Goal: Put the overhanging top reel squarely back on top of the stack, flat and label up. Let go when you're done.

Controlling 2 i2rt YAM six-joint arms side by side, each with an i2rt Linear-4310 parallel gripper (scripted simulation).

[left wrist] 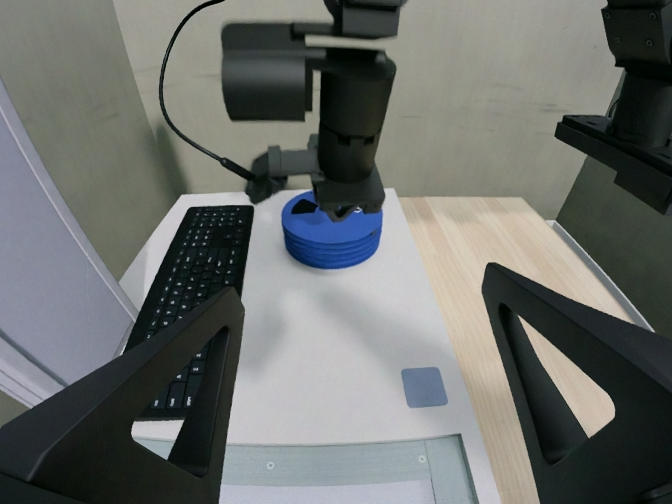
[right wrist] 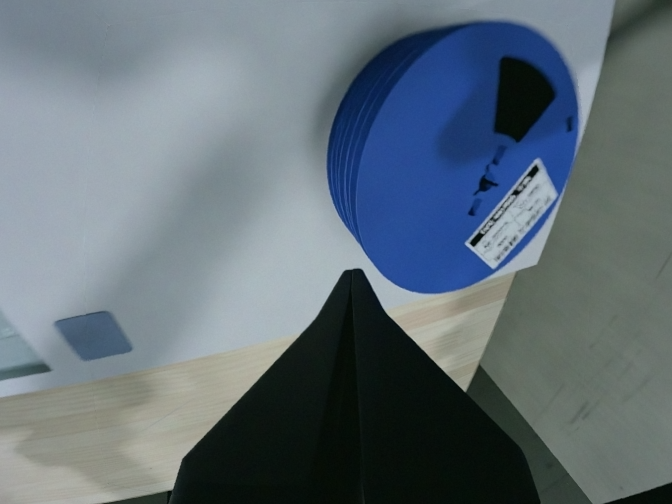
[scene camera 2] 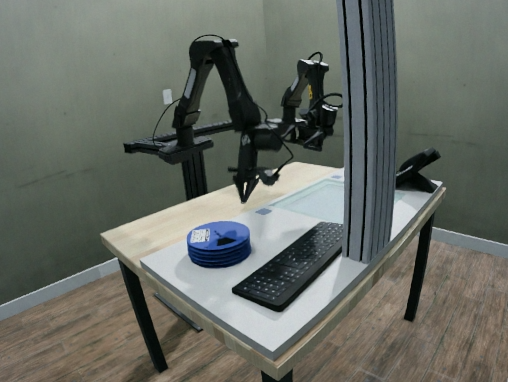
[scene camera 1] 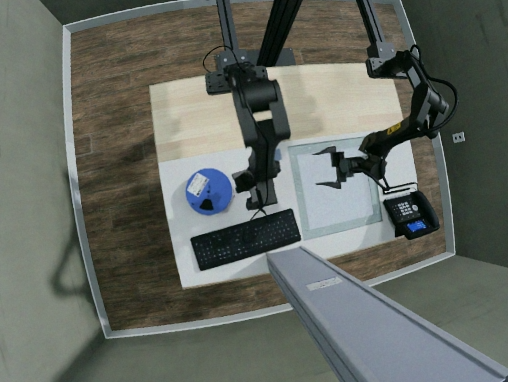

black keyboard: left wrist; scene camera 2; scene camera 1 220,247; not seen in the right wrist view (out of frame)
black desk phone: scene camera 2; scene camera 1; not seen in the left wrist view (out of frame); not seen in the right wrist view (out of frame)
same spot on black keyboard: (left wrist: 209,250) = (scene camera 2: 289,264)
same spot on black desk phone: (scene camera 2: 411,175) = (scene camera 1: 394,224)
